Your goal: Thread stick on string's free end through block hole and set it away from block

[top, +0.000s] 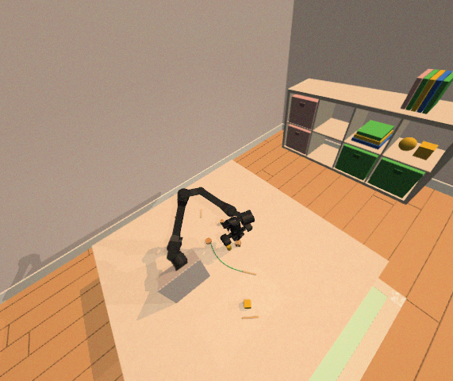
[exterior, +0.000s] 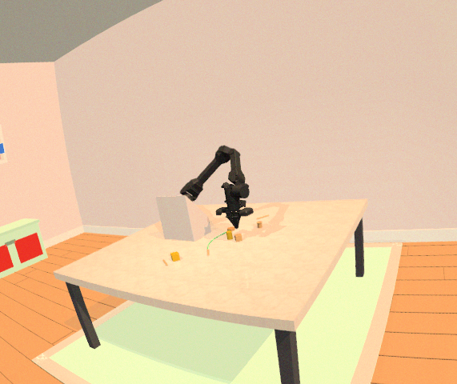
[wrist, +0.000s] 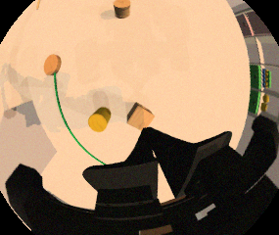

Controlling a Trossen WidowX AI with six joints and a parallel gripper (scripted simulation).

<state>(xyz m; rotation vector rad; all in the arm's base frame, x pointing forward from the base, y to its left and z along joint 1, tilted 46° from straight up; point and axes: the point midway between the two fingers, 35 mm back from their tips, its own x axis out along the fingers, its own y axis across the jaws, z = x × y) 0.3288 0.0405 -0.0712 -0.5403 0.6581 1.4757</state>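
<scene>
Now: gripper tip 50 mm above the wooden block. Also, from my gripper tip: thin wooden stick (70 mm behind, 160 mm to the right, 60 mm below); then wooden cylinder (10 mm ahead, 190 mm to the left, 50 mm below); then yellow cylinder (60 mm behind, 20 mm to the left, 40 mm below).
</scene>
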